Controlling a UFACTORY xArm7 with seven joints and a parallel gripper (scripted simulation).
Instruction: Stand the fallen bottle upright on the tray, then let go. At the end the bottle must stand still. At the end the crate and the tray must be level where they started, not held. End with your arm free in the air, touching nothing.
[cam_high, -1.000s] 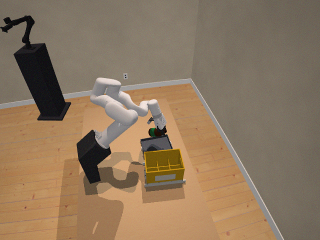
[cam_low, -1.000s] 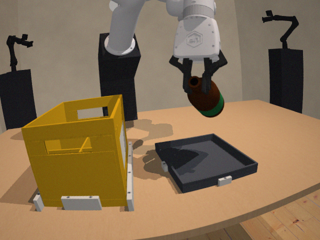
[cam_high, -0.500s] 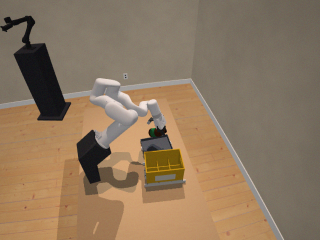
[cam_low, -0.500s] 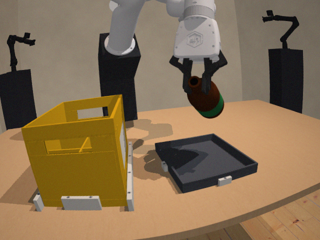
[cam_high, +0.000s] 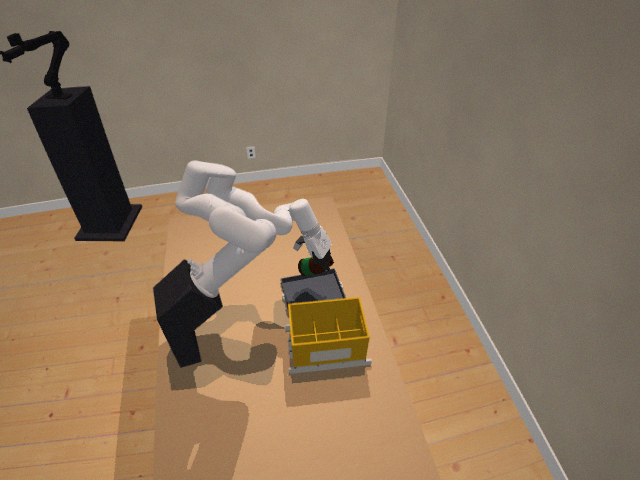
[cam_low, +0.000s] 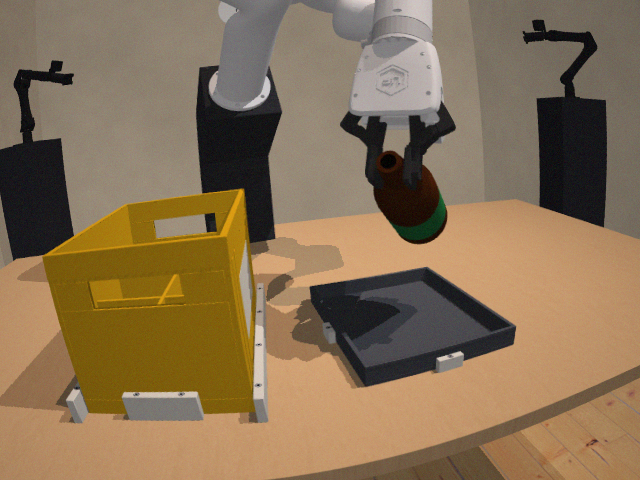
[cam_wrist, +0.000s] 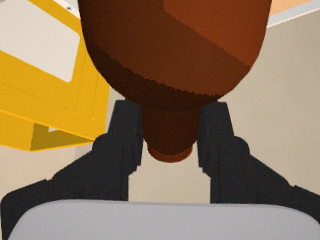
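My gripper is now 40 mm past the bottle, 30 mm above it and 20 mm to the right of it. Also, from my hand: yellow crate: 260 mm to the right, 120 mm below; then tray: 190 mm below, 60 mm behind, 20 mm to the left.
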